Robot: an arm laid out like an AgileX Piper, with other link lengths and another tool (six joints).
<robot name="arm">
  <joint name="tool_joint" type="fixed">
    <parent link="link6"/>
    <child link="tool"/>
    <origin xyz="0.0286 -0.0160 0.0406" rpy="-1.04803 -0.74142 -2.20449"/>
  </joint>
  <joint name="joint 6" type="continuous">
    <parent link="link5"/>
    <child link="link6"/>
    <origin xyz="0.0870 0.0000 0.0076" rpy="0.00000 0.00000 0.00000"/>
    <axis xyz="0.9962 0 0.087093"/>
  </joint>
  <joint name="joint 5" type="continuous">
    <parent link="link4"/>
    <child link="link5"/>
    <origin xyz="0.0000 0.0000 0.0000" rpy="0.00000 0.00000 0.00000"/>
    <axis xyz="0 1 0"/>
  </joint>
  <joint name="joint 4" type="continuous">
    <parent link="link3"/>
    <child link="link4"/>
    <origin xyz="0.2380 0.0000 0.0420" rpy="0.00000 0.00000 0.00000"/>
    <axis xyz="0.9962 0 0.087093"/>
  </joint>
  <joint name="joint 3" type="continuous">
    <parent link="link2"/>
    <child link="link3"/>
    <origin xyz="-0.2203 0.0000 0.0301" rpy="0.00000 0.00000 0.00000"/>
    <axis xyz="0 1 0"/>
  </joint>
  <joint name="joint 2" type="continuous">
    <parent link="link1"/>
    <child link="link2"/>
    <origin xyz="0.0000 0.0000 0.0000" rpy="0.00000 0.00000 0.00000"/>
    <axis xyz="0 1 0"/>
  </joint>
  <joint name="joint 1" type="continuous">
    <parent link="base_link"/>
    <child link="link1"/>
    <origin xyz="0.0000 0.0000 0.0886" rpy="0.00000 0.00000 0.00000"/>
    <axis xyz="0 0 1"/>
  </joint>
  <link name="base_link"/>
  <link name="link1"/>
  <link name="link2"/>
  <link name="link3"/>
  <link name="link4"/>
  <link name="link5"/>
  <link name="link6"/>
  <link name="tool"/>
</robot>
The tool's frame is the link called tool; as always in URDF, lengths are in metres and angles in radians. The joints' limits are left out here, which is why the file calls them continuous.
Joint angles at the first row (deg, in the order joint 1, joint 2, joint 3, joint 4, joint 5, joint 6):
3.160 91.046 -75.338 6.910 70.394 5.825
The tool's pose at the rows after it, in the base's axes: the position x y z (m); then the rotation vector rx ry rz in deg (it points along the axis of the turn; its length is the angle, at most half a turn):
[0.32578, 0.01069, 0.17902, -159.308, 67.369, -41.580]
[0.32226, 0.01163, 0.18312, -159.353, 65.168, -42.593]
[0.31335, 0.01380, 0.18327, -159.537, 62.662, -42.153]
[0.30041, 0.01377, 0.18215, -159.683, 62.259, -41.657]
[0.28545, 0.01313, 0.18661, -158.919, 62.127, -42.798]
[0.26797, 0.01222, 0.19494, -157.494, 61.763, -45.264]
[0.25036, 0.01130, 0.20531, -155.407, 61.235, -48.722]
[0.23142, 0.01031, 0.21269, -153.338, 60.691, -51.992]
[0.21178, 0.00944, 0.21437, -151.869, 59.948, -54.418]
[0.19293, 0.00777, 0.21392, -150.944, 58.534, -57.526]
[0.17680, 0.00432, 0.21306, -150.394, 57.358, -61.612]
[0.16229, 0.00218, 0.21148, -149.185, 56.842, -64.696]
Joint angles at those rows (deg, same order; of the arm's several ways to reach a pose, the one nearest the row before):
3.064 89.433 -75.232 7.031 70.503 4.873
3.064 88.042 -74.474 7.156 70.504 3.422
3.064 85.707 -71.988 7.978 70.504 1.538
3.064 82.520 -68.501 8.224 70.504 1.181
3.062 78.114 -65.053 8.319 70.504 1.179
3.063 72.508 -61.538 8.319 70.627 1.180
3.064 66.490 -58.423 8.319 70.729 1.181
3.063 60.178 -54.941 8.319 70.858 1.180
3.064 53.839 -50.859 8.319 71.124 0.975
3.066 47.422 -46.739 7.702 71.369 0.369
3.062 41.465 -43.156 6.117 71.497 -0.001
3.062 35.912 -40.040 5.329 71.854 -0.001

